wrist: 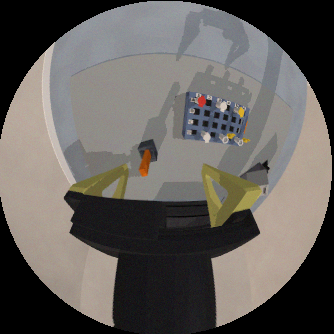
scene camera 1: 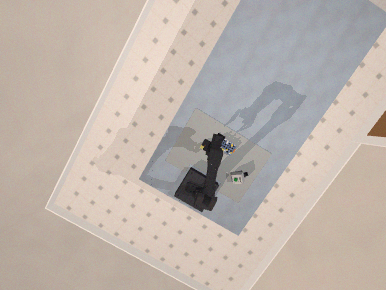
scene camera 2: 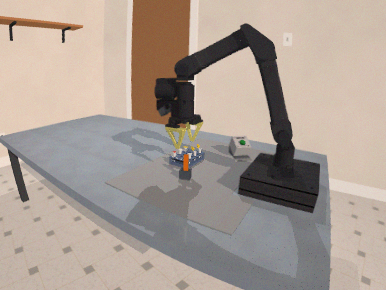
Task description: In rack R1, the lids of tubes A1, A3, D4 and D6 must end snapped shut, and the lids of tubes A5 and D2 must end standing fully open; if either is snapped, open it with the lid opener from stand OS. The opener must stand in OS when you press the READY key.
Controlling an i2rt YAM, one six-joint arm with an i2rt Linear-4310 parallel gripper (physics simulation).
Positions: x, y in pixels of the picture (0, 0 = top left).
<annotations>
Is my gripper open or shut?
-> Open.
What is my gripper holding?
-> Nothing.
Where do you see a grey mat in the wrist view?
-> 116, 104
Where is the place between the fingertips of my gripper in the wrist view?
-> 164, 167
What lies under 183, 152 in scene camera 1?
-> A grey mat.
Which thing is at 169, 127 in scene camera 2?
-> My gripper.
</annotations>
